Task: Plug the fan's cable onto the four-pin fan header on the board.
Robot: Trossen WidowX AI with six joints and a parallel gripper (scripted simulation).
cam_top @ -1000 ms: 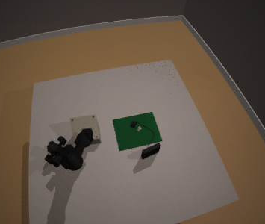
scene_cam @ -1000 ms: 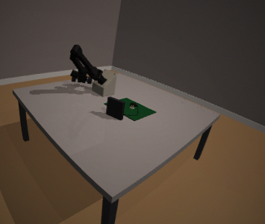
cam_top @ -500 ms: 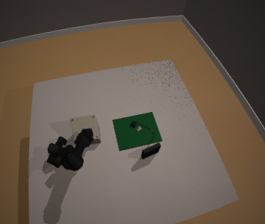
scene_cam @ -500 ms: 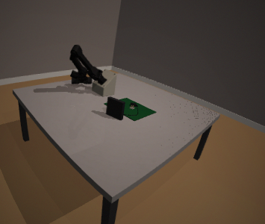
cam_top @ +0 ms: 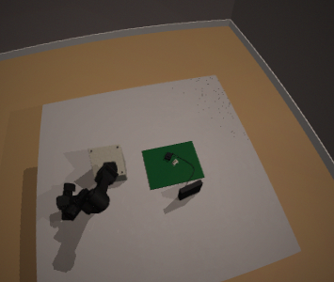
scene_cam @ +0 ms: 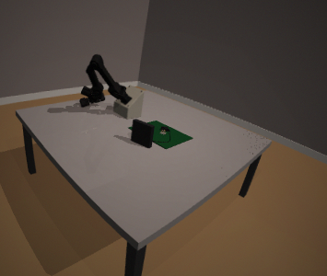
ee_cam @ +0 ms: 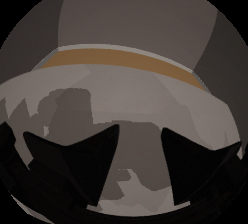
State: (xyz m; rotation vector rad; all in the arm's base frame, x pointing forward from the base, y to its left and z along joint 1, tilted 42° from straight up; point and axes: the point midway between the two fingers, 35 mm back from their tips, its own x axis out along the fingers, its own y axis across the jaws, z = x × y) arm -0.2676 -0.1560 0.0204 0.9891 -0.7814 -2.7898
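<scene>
Now: gripper tip 62 cm short of the black plug and 20 cm to the right of it. Also, from my gripper tip: green board (63 cm ahead, 15 cm to the left, 2 cm below).
</scene>
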